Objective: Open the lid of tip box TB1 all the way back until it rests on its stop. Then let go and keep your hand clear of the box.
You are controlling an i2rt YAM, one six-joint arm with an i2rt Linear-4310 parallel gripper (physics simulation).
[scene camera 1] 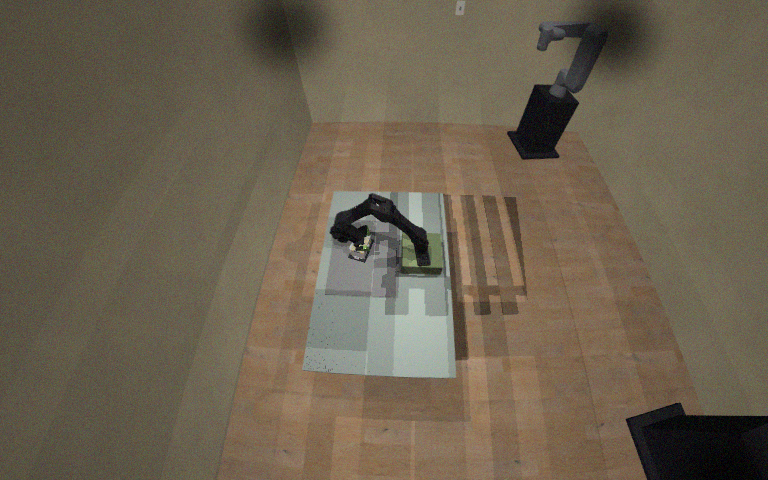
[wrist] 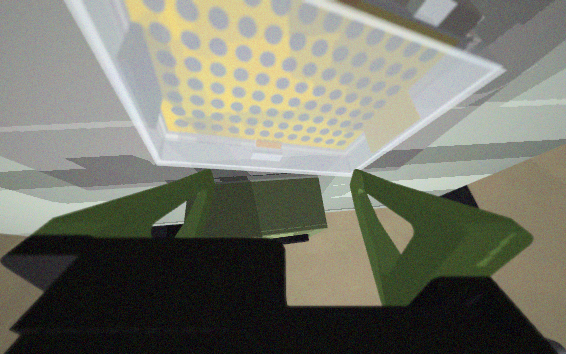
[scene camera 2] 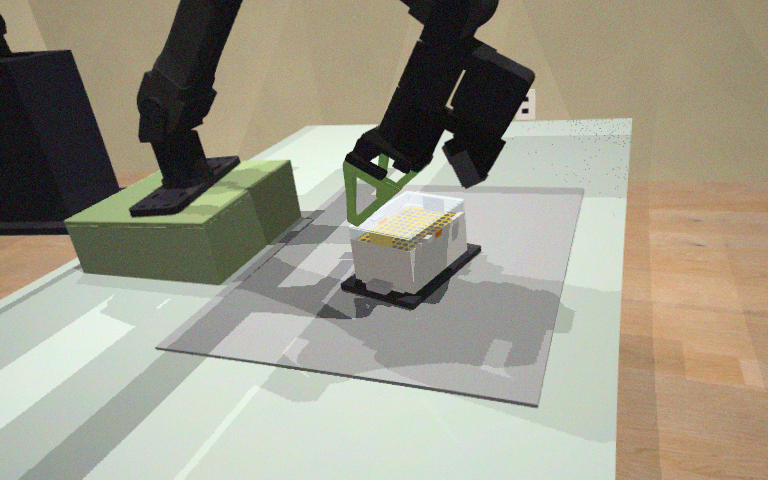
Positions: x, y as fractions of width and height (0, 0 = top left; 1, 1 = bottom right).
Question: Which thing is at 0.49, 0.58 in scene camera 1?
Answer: A grey mat.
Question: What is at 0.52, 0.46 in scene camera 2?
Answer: A tip box lid.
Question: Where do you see a tip box lid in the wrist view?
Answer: At 0.54, 0.27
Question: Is my gripper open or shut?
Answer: Open.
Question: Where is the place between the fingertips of my gripper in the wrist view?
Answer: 0.50, 0.50
